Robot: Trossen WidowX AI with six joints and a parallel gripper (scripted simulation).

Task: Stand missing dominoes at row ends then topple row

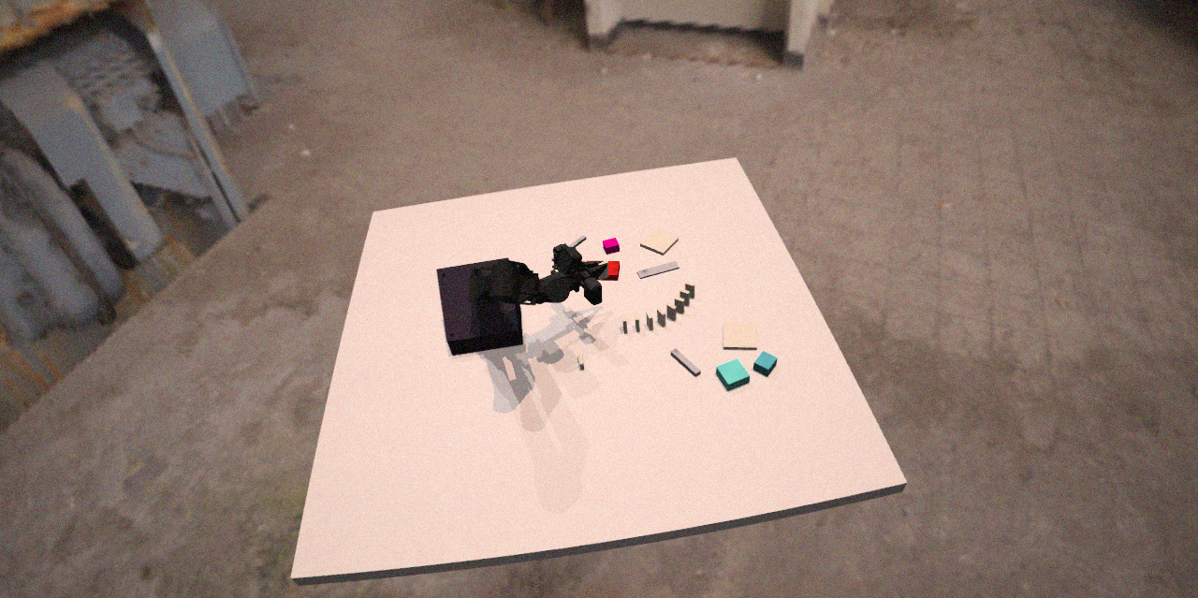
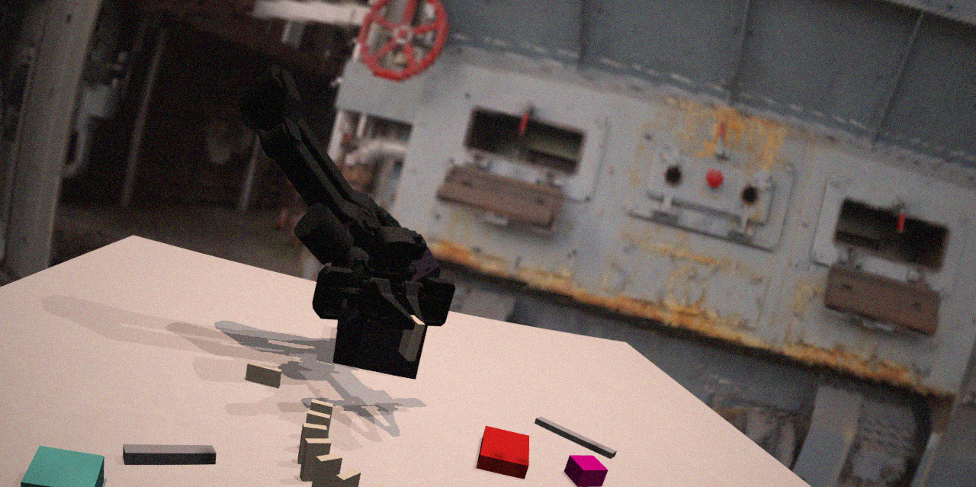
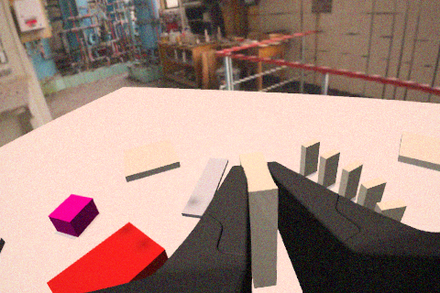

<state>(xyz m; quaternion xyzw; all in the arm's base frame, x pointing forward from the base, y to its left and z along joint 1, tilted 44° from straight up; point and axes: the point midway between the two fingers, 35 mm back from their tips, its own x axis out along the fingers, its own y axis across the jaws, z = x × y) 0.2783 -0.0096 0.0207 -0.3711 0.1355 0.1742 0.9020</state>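
Now: gripper tip 150 mm above the red block and 140 mm to the right of it. Round my gripper tip: grey bar (160 mm ahead, 150 mm below, 110 mm to the left); magenta cube (240 mm to the left, 140 mm below, 50 mm ahead).
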